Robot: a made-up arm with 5 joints.
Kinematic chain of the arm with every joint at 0, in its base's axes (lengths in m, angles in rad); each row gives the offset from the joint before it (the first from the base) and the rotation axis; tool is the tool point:
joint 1: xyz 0 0 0.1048 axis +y
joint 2: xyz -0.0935 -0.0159 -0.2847 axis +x
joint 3: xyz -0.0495 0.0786 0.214 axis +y
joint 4: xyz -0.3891 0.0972 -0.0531 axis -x
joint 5: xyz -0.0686 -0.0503 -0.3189 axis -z
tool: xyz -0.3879 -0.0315 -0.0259
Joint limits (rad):
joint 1: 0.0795..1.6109
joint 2: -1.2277..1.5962
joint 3: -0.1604..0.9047
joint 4: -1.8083..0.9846
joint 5: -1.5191..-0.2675
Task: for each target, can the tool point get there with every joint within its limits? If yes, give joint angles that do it. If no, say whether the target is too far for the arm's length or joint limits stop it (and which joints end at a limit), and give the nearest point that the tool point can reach.
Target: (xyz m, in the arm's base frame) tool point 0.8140 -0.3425 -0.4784
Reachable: no: joint limits stop it (at a limit: joint 1, joint 3, joint 4, joint 5) | nearest point 0.4306 -0.2206 0.4105 | short by 0.976 m
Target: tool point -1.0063 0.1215 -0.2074
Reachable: yes | joints 0.2390 -0.7303 0.4061 -1.0659 -1.1837
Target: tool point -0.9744 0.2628 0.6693
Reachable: yes | joints 1.1553 -0.4980 0.0330 -1.2980 -0.6295
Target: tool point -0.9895 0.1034 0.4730
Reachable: yes | joints 0.7813 -0.4360 0.3566 -0.8278 -0.9357
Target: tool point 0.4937 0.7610 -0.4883
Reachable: no: joint limits stop it (at a limit: joint 1, joint 2, joint 3, joint 4, joint 5) | nearest point 0.2772 0.4679 0.4167 | short by 0.976 m
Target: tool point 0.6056 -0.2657 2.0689
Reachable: no: too far | nearest point 0.2797 -0.1770 1.1308 | short by 0.997 m
